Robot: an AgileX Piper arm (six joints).
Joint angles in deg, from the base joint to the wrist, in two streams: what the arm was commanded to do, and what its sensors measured. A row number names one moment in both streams.
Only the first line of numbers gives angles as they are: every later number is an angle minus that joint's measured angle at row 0.
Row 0, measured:
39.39 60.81 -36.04 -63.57 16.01 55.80
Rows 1 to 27, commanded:
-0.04 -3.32 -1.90 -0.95 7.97 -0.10
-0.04 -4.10 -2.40 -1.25 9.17 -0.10
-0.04 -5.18 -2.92 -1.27 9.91 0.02
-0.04 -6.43 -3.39 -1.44 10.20 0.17
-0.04 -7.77 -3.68 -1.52 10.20 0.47
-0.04 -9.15 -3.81 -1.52 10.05 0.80
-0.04 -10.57 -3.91 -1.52 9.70 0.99
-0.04 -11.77 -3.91 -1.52 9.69 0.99
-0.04 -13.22 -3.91 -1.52 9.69 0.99
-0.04 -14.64 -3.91 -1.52 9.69 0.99
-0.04 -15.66 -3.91 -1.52 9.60 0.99
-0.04 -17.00 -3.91 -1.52 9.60 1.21
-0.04 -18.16 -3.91 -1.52 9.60 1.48
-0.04 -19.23 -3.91 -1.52 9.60 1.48
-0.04 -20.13 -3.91 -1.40 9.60 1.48
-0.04 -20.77 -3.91 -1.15 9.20 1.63
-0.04 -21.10 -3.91 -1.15 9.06 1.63
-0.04 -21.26 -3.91 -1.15 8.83 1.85
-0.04 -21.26 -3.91 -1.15 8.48 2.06
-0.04 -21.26 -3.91 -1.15 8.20 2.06
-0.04 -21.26 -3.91 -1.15 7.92 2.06
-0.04 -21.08 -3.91 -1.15 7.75 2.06
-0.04 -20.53 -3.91 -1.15 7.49 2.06
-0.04 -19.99 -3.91 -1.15 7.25 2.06
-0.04 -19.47 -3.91 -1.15 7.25 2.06
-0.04 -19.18 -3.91 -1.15 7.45 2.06
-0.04 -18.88 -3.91 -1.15 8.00 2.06
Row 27, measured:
0.00 -20.14 -3.66 -0.95 7.69 1.77
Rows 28 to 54, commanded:
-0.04 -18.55 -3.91 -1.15 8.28 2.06
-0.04 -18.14 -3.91 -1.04 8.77 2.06
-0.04 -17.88 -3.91 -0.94 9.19 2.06
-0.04 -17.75 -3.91 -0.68 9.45 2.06
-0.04 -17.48 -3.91 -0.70 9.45 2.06
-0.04 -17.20 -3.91 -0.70 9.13 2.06
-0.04 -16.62 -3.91 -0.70 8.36 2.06
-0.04 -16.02 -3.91 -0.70 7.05 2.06
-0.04 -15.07 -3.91 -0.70 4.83 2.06
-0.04 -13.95 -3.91 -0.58 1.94 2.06
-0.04 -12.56 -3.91 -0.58 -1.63 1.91
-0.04 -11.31 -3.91 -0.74 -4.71 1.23
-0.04 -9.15 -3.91 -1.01 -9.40 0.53
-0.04 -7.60 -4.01 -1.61 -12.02 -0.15
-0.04 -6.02 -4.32 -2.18 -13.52 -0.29
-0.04 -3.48 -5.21 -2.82 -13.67 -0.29
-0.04 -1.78 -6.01 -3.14 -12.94 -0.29
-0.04 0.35 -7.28 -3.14 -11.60 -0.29
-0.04 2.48 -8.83 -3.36 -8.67 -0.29
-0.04 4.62 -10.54 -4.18 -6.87 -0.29
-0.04 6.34 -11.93 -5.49 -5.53 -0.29
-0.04 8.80 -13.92 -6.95 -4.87 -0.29
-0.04 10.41 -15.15 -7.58 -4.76 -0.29
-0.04 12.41 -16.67 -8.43 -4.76 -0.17
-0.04 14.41 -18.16 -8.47 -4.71 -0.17
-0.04 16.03 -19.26 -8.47 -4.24 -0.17
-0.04 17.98 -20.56 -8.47 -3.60 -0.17
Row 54, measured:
0.00 11.86 -16.17 -7.22 -5.29 0.17
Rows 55 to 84, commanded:
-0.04 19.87 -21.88 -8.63 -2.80 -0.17
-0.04 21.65 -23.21 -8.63 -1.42 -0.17
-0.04 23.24 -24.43 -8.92 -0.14 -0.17
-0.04 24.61 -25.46 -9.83 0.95 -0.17
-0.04 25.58 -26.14 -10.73 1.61 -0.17
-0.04 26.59 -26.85 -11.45 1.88 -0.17
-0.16 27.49 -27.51 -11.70 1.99 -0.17
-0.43 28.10 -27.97 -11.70 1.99 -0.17
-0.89 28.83 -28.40 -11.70 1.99 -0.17
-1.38 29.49 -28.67 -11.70 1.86 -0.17
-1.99 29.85 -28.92 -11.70 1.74 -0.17
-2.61 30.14 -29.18 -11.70 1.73 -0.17
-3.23 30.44 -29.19 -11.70 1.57 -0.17
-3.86 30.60 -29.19 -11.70 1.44 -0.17
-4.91 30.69 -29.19 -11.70 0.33 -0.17
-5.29 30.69 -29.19 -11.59 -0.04 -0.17
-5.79 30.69 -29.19 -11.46 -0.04 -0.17
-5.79 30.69 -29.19 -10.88 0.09 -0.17
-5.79 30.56 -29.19 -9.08 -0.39 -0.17
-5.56 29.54 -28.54 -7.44 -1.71 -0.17
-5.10 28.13 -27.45 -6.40 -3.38 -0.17
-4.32 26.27 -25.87 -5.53 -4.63 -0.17
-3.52 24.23 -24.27 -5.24 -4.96 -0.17
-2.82 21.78 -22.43 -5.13 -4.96 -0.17
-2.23 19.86 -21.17 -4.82 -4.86 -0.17
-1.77 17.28 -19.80 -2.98 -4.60 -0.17
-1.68 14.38 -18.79 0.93 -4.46 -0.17
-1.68 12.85 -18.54 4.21 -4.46 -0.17
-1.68 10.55 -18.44 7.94 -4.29 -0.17
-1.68 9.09 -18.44 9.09 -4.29 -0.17
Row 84, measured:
-1.80 13.90 -19.09 2.69 -4.64 0.17
